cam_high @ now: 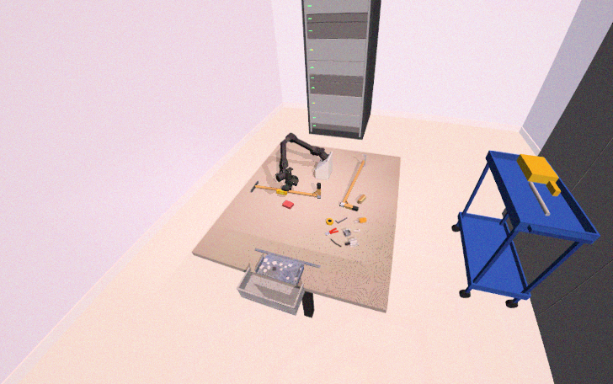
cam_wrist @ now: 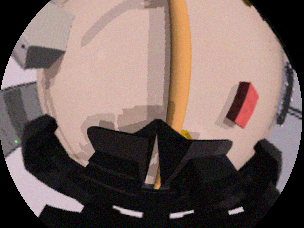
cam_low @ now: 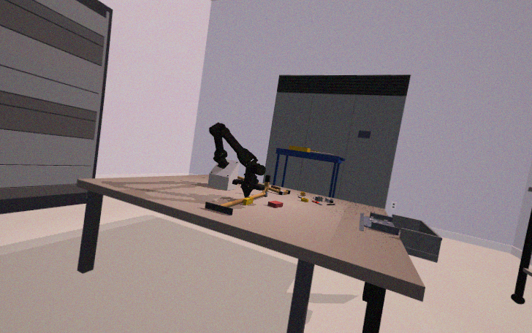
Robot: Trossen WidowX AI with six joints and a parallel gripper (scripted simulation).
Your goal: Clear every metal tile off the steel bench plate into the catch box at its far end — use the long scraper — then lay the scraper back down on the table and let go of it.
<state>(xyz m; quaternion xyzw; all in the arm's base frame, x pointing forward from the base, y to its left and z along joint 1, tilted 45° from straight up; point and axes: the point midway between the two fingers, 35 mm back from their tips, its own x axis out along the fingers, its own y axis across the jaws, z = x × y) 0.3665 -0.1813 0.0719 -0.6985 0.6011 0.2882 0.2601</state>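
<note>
Right now the long scraper is 50 mm above my gripper tip, 20 mm to the right of it and 20 mm ahead of it. Also, from my gripper tip: yellow tape roll 430 mm to the left, 200 mm ahead; then yellow block 60 mm ahead, 50 mm to the right, 10 mm above; then red block 160 mm ahead, 60 mm to the left.
</note>
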